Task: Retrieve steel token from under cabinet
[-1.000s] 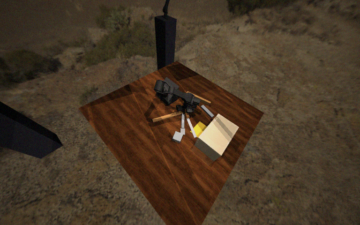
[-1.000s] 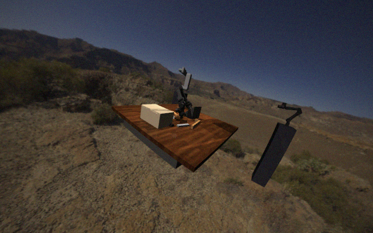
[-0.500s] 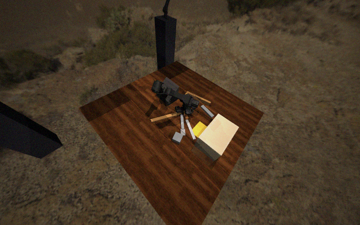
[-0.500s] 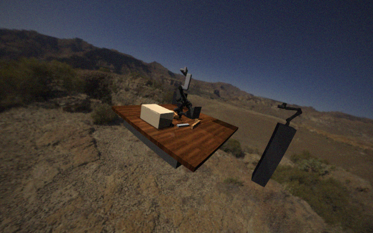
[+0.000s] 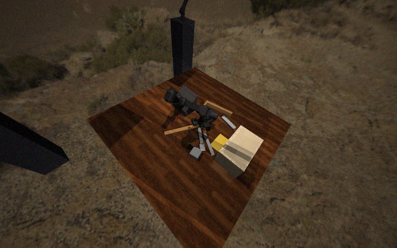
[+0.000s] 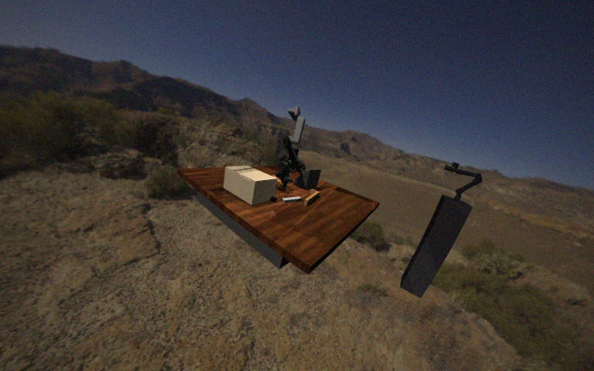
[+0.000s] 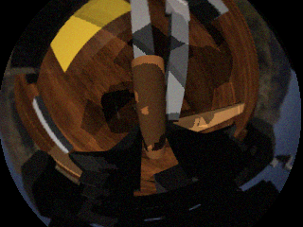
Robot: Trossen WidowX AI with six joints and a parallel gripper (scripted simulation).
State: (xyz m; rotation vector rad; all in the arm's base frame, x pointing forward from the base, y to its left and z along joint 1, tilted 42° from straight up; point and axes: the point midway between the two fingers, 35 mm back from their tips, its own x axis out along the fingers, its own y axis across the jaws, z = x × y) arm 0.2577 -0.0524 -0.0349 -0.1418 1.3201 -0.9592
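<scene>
My gripper tip is now 9 cm short of the grey scraper and 11 cm to the left of it. Round my gripper tip: wooden stick: 10 cm behind, 14 cm to the right; then grey block: 13 cm ahead, 22 cm to the right, 1 cm above; then grey bar: 14 cm ahead, 21 cm to the left.
</scene>
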